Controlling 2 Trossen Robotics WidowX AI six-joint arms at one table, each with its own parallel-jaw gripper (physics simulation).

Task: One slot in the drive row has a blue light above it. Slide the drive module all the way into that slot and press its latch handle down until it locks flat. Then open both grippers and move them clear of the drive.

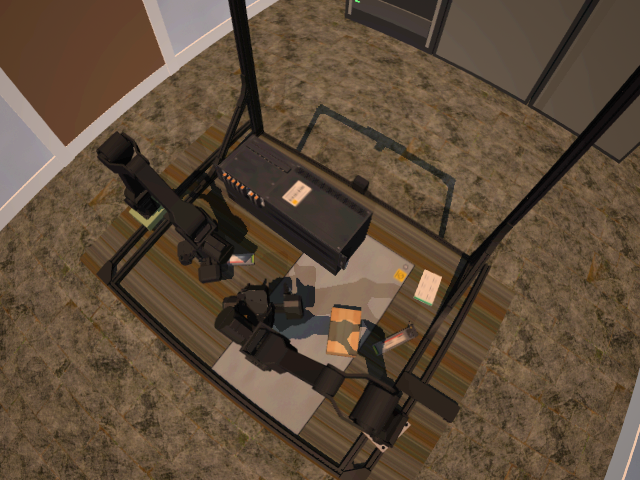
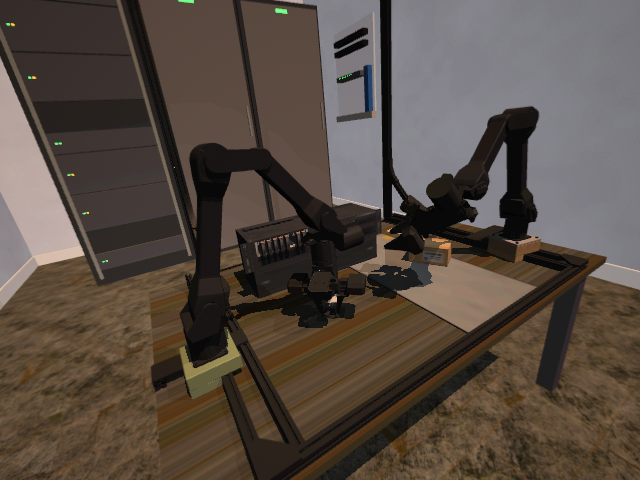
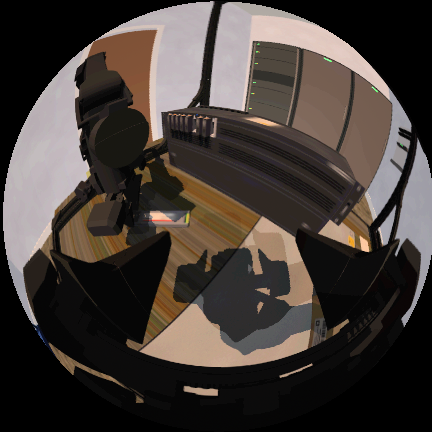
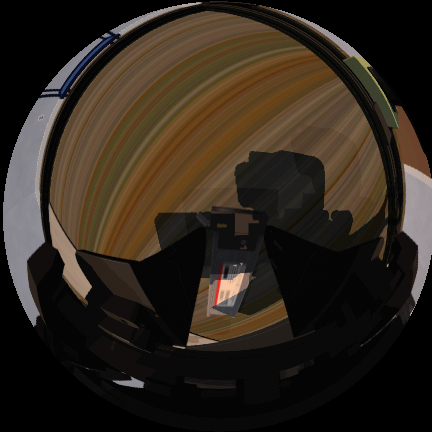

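Pixels of known places: left gripper, between the fingertips: (image 1: 267,283) (image 2: 387,239) (image 3: 235,236); right gripper, between the fingertips: (image 1: 215,261) (image 2: 329,312) (image 3: 133,217) (image 4: 235,232); left arm's base, origin of its link: (image 2: 514,236); right arm's base, origin of its link: (image 1: 147,207) (image 2: 208,351).
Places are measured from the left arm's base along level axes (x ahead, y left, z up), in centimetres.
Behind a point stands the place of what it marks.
Observation:
The drive module (image 1: 242,258) @(y -2.6, x 61.3, z -5.2 cm) (image 2: 332,299) @(y -0.6, x 63.6, z -5.2 cm) (image 3: 170,218) @(y -2.3, x 60.8, z -5.2 cm) (image 4: 230,285) @(y -0.2, x 63.3, z -5.2 cm), with a red-striped label, lies low over the wood table in front of the drive chassis (image 1: 330,217) @(y -25.0, x 47.9, z 11.4 cm) (image 3: 260,172) @(y -17.3, x 53.8, z 3.3 cm). My right gripper (image 2: 332,311) @(y 4.2, x 66.2, z -5.5 cm) (image 4: 235,232) @(y 4.2, x 66.2, z -5.5 cm) is shut on its handle end, one finger at each side. My left gripper (image 3: 235,236) @(y -1.7, x 45.8, z 8.1 cm) is wide open and empty above the grey mat, away from the drive. The chassis's drive row shows several orange-tipped drives and a gap (image 3: 195,125) @(y -15.2, x 71.2, z 8.0 cm) between them. A blue light is too small to make out clearly.
An orange-and-brown box (image 1: 343,315) @(y -12.2, x 28.1, z 0.0 cm) (image 2: 436,251) @(y -4.9, x 26.3, z -1.1 cm) stands on the grey mat (image 1: 279,397) @(y 15.0, x 23.4, z -5.9 cm) (image 2: 465,304) @(y 15.7, x 34.4, z -5.9 cm). Another labelled module (image 1: 397,338) @(y -19.9, x 13.5, z -5.2 cm) lies beyond the box. A white card (image 1: 428,286) @(y -38.4, x 17.8, z -6.0 cm) lies near the table's frame rail. Both arms' shadows fall across the work area.

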